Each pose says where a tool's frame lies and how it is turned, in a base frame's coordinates. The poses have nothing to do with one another.
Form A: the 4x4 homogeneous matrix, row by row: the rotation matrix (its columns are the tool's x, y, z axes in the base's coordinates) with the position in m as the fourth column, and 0 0 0 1 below. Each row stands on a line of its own.
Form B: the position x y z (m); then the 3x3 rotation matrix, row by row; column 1 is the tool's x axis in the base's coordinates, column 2 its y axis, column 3 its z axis. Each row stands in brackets. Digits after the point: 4 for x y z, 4 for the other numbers.
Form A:
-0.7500 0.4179 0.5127 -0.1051
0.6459 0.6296 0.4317 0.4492
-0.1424 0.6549 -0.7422 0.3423
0 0 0 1
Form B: [-0.1051 0.4492 0.3423], [[-0.7500 0.4179 0.5127], [0.6459 0.6296 0.4317], [-0.1424 0.6549 -0.7422]]
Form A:
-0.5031 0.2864 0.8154 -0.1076
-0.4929 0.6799 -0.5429 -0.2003
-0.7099 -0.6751 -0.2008 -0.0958
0 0 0 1
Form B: [-0.1076 -0.2003 -0.0958], [[-0.5031 0.2864 0.8154], [-0.4929 0.6799 -0.5429], [-0.7099 -0.6751 -0.2008]]
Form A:
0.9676 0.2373 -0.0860 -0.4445
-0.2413 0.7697 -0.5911 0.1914
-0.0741 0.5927 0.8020 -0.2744
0 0 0 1
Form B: [-0.4445 0.1914 -0.2744], [[0.9676 0.2373 -0.0860], [-0.2413 0.7697 -0.5911], [-0.0741 0.5927 0.8020]]
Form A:
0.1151 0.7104 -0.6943 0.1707
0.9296 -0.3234 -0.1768 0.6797
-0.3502 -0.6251 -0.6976 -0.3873
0 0 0 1
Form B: [0.1707 0.6797 -0.3873], [[0.1151 0.7104 -0.6943], [0.9296 -0.3234 -0.1768], [-0.3502 -0.6251 -0.6976]]
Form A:
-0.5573 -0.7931 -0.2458 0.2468
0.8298 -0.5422 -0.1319 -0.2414
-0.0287 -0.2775 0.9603 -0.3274
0 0 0 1
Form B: [0.2468 -0.2414 -0.3274], [[-0.5573 -0.7931 -0.2458], [0.8298 -0.5422 -0.1319], [-0.0287 -0.2775 0.9603]]
